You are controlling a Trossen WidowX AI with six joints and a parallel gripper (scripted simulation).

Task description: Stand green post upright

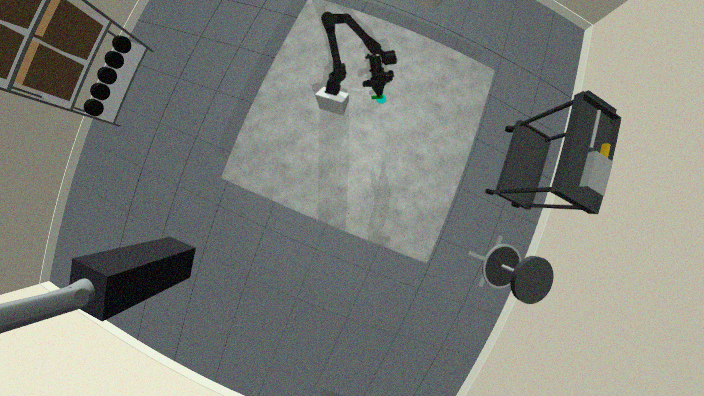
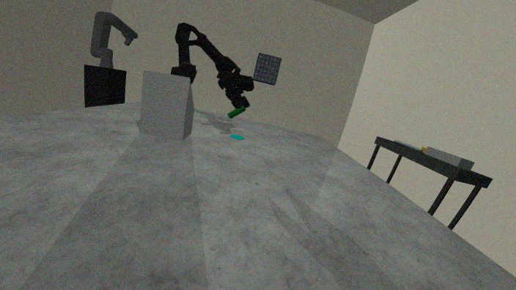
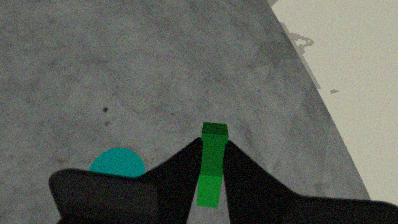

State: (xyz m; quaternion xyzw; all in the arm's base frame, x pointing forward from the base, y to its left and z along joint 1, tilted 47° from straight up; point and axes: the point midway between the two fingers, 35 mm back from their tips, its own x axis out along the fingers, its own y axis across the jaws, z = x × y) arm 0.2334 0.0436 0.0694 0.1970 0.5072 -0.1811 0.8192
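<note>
The cyan circle lies 120 mm below my gripper tip, 50 mm to the left of it and 10 mm ahead of it. The rest, counted from my gripper tip: green post: 20 mm behind, 10 mm below.
</note>
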